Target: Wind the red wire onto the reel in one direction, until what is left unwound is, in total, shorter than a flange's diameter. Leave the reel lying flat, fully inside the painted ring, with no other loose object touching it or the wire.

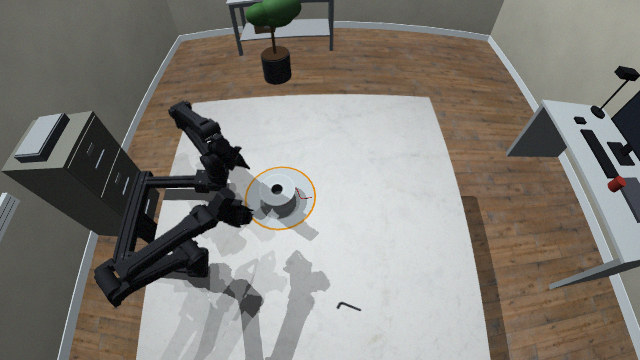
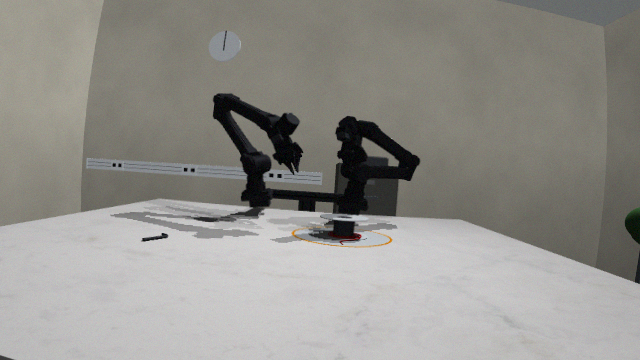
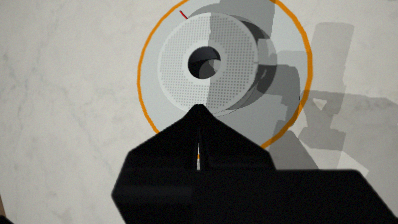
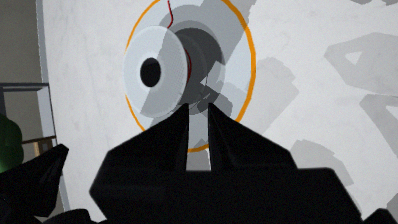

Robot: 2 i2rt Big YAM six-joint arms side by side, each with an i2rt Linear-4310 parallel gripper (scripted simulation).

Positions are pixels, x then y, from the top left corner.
Labels:
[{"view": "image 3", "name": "left gripper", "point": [198,111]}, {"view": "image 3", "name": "reel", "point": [200,38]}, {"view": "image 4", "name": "left gripper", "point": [65,146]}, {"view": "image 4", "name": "right gripper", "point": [198,110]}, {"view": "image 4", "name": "reel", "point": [155,46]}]

